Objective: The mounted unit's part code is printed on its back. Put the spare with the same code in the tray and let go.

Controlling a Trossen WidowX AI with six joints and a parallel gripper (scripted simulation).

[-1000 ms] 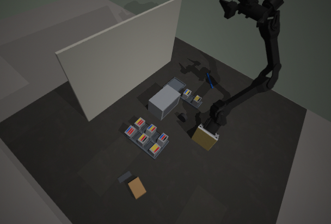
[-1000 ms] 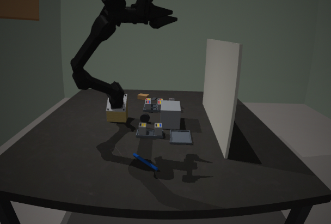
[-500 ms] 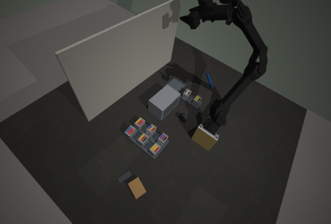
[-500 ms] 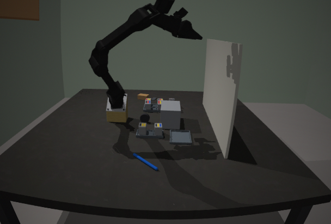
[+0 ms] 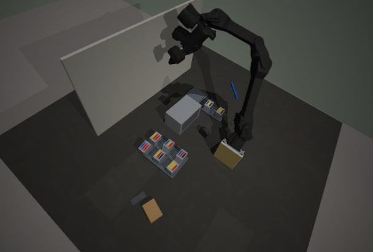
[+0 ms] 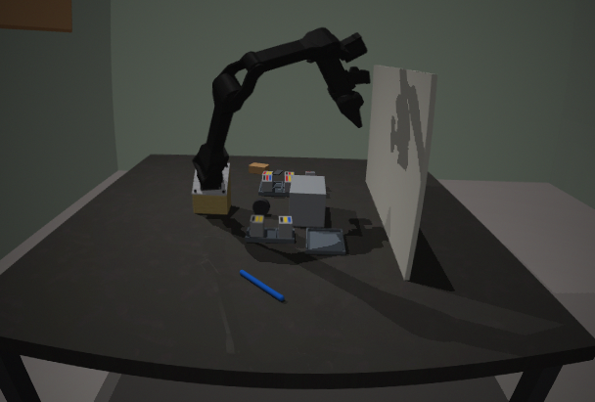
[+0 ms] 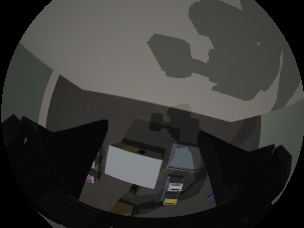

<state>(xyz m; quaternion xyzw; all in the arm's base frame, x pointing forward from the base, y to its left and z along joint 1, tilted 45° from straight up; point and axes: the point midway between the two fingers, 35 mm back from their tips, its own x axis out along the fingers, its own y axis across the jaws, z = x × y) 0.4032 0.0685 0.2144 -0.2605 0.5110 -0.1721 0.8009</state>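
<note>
The grey spare is 26 cm behind my gripper tip, 8 cm to the right of it and 26 cm below it. From my gripper tip the other things lie so: grey wall panel 11 cm ahead, 4 cm to the left, 7 cm below; then grey mounted unit 12 cm behind, 7 cm to the left, 25 cm below; then dark tray 9 cm behind, 11 cm to the right, 29 cm below.
</note>
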